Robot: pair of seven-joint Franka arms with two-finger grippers.
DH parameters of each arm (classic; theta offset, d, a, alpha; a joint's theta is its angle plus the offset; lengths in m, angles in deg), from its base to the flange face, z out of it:
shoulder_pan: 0 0.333 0 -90
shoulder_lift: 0 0 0 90
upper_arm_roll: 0 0.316 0.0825 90
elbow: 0 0 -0.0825 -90
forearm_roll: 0 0.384 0 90
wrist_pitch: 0 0 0.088 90
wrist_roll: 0 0.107 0 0
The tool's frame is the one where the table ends.
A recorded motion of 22 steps. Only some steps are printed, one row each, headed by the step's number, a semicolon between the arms.
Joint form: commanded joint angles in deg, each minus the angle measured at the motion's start. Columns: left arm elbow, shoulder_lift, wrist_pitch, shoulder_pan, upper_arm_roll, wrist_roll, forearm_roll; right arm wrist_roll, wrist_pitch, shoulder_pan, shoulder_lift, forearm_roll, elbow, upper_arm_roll.
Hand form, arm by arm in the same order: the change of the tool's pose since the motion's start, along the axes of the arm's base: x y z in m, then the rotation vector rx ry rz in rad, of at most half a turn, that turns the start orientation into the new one. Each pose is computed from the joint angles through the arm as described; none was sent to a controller.
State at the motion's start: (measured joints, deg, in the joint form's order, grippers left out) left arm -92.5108 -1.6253 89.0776 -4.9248 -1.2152 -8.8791 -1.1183; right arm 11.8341 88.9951 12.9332 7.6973 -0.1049 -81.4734 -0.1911
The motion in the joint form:
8: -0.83 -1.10 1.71 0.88 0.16 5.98 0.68; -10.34 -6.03 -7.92 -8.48 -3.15 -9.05 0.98
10: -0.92 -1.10 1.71 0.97 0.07 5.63 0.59; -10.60 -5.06 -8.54 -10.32 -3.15 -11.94 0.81
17: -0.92 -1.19 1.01 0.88 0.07 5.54 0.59; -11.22 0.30 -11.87 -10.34 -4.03 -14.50 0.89
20: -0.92 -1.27 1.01 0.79 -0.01 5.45 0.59; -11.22 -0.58 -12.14 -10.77 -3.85 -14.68 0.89
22: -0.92 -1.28 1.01 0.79 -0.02 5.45 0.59; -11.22 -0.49 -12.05 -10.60 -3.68 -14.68 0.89
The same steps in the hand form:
8: -0.0016 0.0113 0.0061 0.0071 -0.0367 -0.0860; -0.0454 -0.0834 0.0020 -0.0623 0.1115 0.0555
10: -0.0017 0.0111 0.0054 0.0058 -0.0350 -0.0798; -0.0537 -0.0914 -0.0028 -0.0617 0.1134 0.0473
17: -0.0035 0.0104 0.0052 0.0063 -0.0244 -0.0800; -0.0437 -0.1222 -0.0160 -0.0718 0.0658 0.0058
20: -0.0041 0.0088 0.0059 0.0063 -0.0258 -0.0814; -0.0475 -0.1246 -0.0147 -0.0689 0.0771 0.0003
22: -0.0041 0.0087 0.0060 0.0063 -0.0259 -0.0815; -0.0466 -0.1234 -0.0162 -0.0660 0.0785 0.0020

